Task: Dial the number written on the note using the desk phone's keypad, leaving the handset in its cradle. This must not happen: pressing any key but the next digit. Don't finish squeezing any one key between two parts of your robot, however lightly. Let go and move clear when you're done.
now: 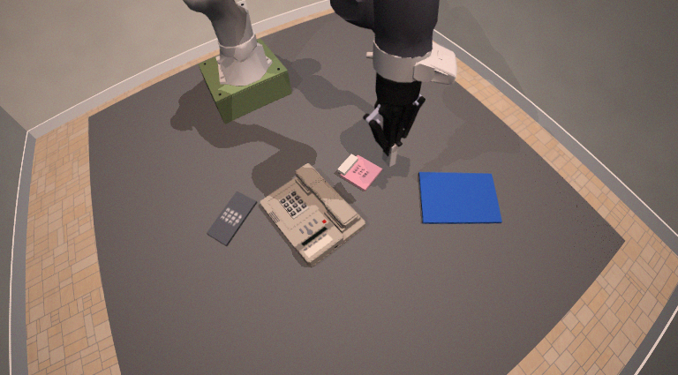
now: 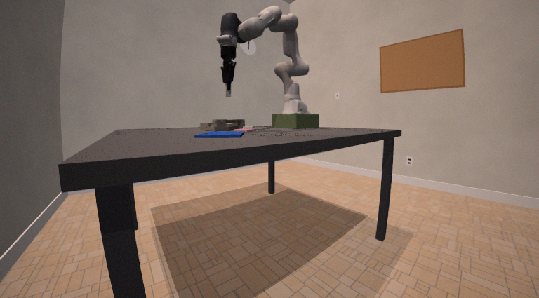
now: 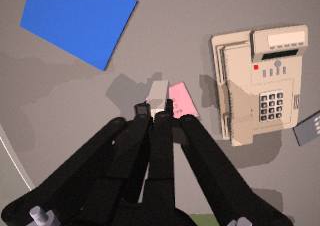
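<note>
Now: hand 16 cm above the handset, 13 cm to the left of it and 7 cm past it. The rest, counted from my hand: pink note 20 cm below, 10 cm behind; blue mat 20 cm below, 18 cm to the left, 11 cm ahead.
</note>
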